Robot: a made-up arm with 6 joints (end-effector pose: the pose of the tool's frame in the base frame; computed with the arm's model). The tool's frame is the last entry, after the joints. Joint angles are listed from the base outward.
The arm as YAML. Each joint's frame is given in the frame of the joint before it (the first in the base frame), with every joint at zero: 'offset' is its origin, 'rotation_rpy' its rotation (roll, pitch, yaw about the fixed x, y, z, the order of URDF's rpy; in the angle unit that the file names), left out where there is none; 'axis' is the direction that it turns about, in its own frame. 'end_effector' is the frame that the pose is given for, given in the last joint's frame.
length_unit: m
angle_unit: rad
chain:
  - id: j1
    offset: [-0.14, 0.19, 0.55]
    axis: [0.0, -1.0, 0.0]
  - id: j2
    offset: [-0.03, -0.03, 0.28]
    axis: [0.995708, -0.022, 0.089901]
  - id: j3
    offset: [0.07, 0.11, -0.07]
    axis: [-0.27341, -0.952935, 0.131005]
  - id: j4
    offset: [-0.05, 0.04, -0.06]
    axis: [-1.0, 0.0, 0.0]
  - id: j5
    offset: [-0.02, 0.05, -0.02]
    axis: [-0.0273, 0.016, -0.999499]
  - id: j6
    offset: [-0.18, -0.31, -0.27]
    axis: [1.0, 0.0, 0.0]
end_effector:
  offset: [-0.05, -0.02, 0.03]
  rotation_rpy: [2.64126, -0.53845, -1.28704]
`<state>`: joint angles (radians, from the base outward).
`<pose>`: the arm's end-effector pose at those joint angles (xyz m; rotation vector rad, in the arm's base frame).
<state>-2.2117 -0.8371 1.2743 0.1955 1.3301 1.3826</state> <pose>-0.4317 -0.3112 0.4945 2.0070 -1.6884 -1.0527</pose>
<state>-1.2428 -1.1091 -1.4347 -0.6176 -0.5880 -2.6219</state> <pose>-0.2623 0.2746 0.9541 0.6172 1.4515 0.4487</pose>
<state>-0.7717 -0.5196 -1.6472 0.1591 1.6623 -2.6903</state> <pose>-0.0423 0.7521 0.9103 -0.7903 2.5125 -0.3039</pose>
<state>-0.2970 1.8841 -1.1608 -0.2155 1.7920 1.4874</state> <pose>-0.1858 -0.2500 1.3542 -0.2061 -0.9053 -2.4602</pose>
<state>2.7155 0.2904 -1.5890 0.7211 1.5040 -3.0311</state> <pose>-0.0462 0.3198 -0.2113 -0.8281 -0.8018 -0.2872</pose>
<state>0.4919 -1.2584 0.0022 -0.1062 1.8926 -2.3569</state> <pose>-0.1714 -0.0159 0.1337 -1.3408 -0.7621 -0.9715</pose>
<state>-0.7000 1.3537 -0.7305 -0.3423 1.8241 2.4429</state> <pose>0.1553 0.2432 1.4487 1.5697 2.1165 1.3156</pose>
